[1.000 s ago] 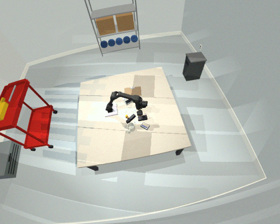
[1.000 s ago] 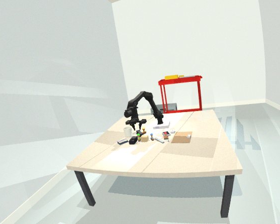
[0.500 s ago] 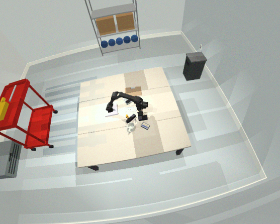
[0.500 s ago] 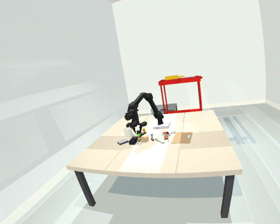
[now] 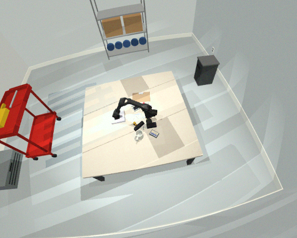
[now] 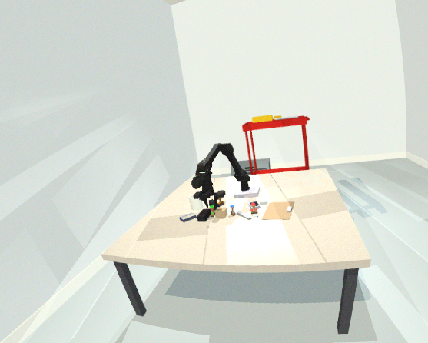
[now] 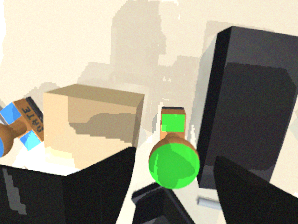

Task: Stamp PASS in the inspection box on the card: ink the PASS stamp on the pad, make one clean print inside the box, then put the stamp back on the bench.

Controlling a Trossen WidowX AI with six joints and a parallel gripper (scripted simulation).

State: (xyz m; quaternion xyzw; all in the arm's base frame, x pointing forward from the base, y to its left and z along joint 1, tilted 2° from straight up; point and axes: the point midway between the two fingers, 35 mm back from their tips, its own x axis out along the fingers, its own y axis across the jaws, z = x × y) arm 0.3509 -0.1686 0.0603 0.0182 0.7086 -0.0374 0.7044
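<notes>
Now: the green-topped stamp 30 mm below my gripper tip. Round my gripper tip: blue-knobbed stamp: 120 mm to the left, 30 mm below; then black box: 20 mm ahead, 50 mm to the right, 40 mm below; then tan block: 10 mm ahead, 60 mm to the left, 30 mm below.
</notes>
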